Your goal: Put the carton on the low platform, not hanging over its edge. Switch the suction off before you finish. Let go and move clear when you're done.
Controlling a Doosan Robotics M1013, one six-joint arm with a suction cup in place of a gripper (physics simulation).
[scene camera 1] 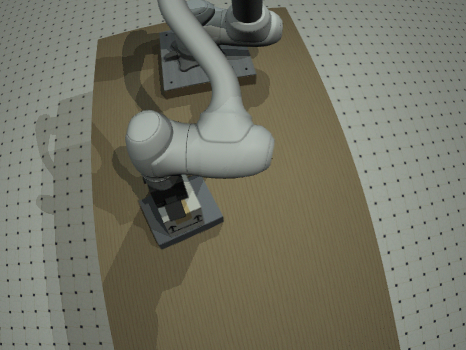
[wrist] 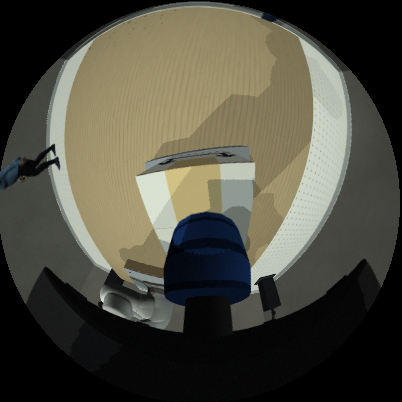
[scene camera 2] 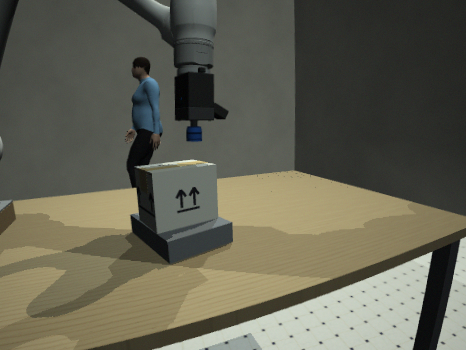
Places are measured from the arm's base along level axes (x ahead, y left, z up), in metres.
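Pixels of known places: hand, tool point: (wrist: pixel 205 239) (scene camera 2: pixel 194 140); arm's base, link origin: (wrist: pixel 161 288).
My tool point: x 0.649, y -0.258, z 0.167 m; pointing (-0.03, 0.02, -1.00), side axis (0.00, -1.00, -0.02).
Observation:
For each thing: its top centre in the pictures, then the offset to it from my tool point. Level surfaces: height alone.
- white carton, top centre: (wrist: pixel 200 234) (scene camera 2: pixel 174 165) (scene camera 1: pixel 171 191) dz -0.053, dx -0.050, dy +0.005 m
- low grey platform, top centre: (wrist: pixel 200 189) (scene camera 2: pixel 178 218) (scene camera 1: pixel 179 208) dz -0.184, dx -0.049, dy +0.010 m
- wooden table, surface height: dz -0.232 m
The white carton (scene camera 1: pixel 194 204) (scene camera 2: pixel 186 197) (wrist: pixel 195 187) with tan tape on top stands upright and flat on the low grey platform (scene camera 1: pixel 214 212) (scene camera 2: pixel 202 243) (wrist: pixel 240 151). Its base appears inside the platform's edges where these show; its far side is hidden. My gripper, a blue suction cup (scene camera 2: pixel 194 140) (wrist: pixel 207 225), hangs above the carton's top with a visible gap in scene camera 2, so it is open and holds nothing. In scene camera 1 the cup is hidden under the black tool body.
The arm's grey base plate (scene camera 1: pixel 210 79) is at the far end of the wooden table (scene camera 1: pixel 280 240) (scene camera 2: pixel 280 200) (wrist: pixel 165 100). A person in a blue top (scene camera 2: pixel 146 105) (wrist: pixel 11 172) stands beyond the table.

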